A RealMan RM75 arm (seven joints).
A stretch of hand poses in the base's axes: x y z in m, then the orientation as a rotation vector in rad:
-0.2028 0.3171 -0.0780 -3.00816 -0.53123 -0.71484
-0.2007 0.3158 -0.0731 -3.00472 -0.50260 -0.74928
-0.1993 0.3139 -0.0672 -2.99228 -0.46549 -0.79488
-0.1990 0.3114 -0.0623 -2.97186 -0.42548 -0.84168
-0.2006 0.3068 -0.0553 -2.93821 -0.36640 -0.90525
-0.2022 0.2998 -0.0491 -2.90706 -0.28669 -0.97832
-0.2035 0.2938 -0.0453 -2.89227 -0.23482 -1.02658
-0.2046 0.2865 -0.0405 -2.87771 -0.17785 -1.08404
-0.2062 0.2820 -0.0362 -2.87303 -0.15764 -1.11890
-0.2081 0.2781 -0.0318 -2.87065 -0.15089 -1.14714
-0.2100 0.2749 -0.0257 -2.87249 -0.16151 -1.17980
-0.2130 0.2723 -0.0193 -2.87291 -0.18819 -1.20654
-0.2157 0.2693 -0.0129 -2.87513 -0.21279 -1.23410
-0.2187 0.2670 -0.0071 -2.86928 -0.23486 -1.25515
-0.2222 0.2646 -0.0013 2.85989 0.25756 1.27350
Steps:
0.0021 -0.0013 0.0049 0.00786 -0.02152 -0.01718
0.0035 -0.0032 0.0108 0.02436 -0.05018 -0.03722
0.0038 -0.0057 0.0157 0.04780 -0.07994 -0.05691
0.0022 -0.0103 0.0227 0.08451 -0.12118 -0.08546
0.0006 -0.0173 0.0289 0.11974 -0.16940 -0.12886
-0.0007 -0.0233 0.0327 0.13547 -0.20155 -0.15937
-0.0018 -0.0306 0.0375 0.14828 -0.24008 -0.19408
-0.0034 -0.0351 0.0418 0.14831 -0.26333 -0.20752
-0.0053 -0.0390 0.0462 0.14473 -0.28207 -0.21286
-0.0072 -0.0422 0.0523 0.13236 -0.30332 -0.20889
-0.0102 -0.0448 0.0587 0.11928 -0.32075 -0.19445
-0.0129 -0.0478 0.0651 0.10438 -0.33845 -0.18201
-0.0159 -0.0501 0.0709 0.09891 -0.35262 -0.16865
-0.0194 -0.0525 0.0767 0.09625 -0.36553 -0.15402

